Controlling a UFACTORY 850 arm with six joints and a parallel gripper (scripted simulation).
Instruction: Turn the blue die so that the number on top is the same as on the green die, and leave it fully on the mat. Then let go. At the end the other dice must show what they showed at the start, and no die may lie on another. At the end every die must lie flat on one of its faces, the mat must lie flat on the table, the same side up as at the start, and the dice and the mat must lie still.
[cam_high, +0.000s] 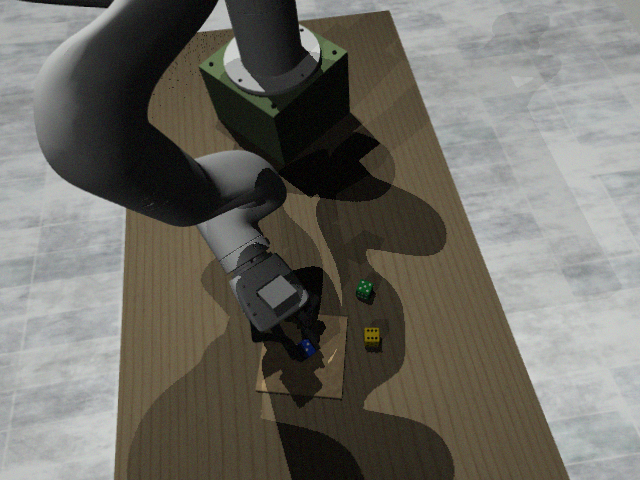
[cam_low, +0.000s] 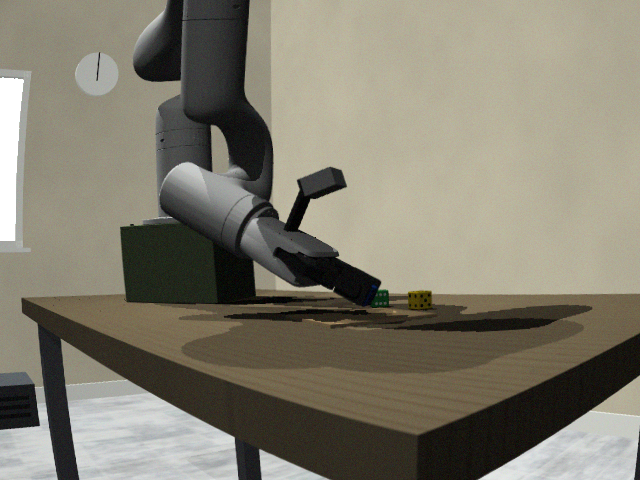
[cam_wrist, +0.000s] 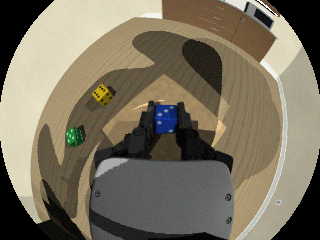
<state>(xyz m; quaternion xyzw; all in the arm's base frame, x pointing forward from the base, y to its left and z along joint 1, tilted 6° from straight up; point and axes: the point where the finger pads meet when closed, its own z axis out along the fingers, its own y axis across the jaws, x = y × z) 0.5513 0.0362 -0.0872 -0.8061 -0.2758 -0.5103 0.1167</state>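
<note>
Now: hand 4 cm above the tan mat. Also, from my hand: yellow die (12 cm to the left, 3 cm below, 2 cm behind); then blue die (1 cm below, 1 cm ahead); then green die (11 cm to the left, 11 cm behind, 3 cm below).
</note>
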